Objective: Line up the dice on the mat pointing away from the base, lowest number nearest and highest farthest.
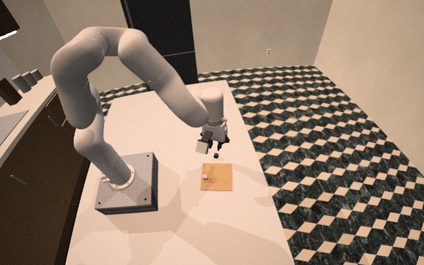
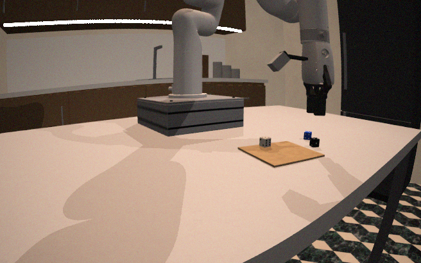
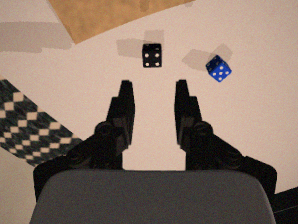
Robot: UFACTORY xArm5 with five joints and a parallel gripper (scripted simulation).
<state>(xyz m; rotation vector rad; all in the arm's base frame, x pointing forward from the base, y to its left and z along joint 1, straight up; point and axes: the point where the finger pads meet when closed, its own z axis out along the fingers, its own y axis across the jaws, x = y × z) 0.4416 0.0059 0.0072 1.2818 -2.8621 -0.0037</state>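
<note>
Right now my hand is 90 mm above the black die. Also, from my hand: blue die: 40 mm behind, 60 mm to the left, 90 mm below; then tan mat: 40 mm behind, 100 mm to the right, 100 mm below; then white die: 90 mm behind, 90 mm to the right, 80 mm below.
</note>
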